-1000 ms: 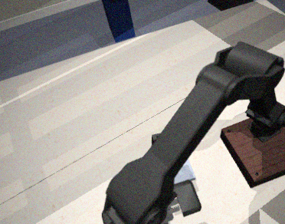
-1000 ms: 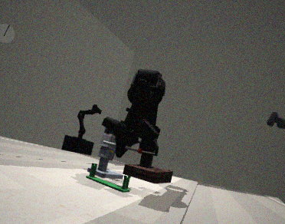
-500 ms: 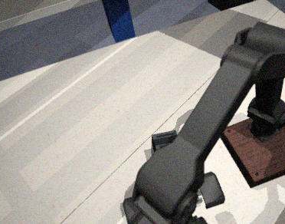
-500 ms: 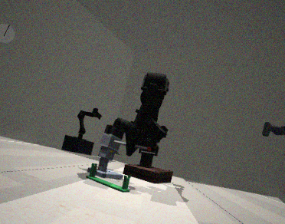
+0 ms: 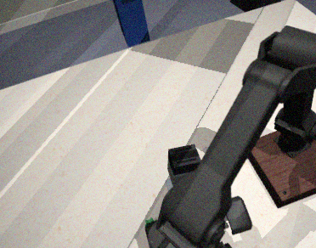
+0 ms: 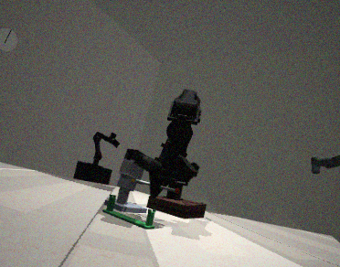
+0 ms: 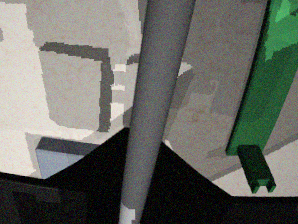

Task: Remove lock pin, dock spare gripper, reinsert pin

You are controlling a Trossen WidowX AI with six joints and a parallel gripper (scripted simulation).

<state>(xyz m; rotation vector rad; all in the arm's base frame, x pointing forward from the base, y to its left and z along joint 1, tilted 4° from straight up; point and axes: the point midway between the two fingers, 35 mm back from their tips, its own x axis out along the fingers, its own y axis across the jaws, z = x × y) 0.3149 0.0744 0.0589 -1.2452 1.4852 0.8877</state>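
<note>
My gripper tip is 100 mm to the left of the grey mount, 40 mm past it and 10 mm above it. Also, from my gripper tip: spare gripper: 100 mm to the right, 60 mm above, 30 mm behind; green rack: 90 mm ahead, 40 mm below, 10 mm to the right.
</note>
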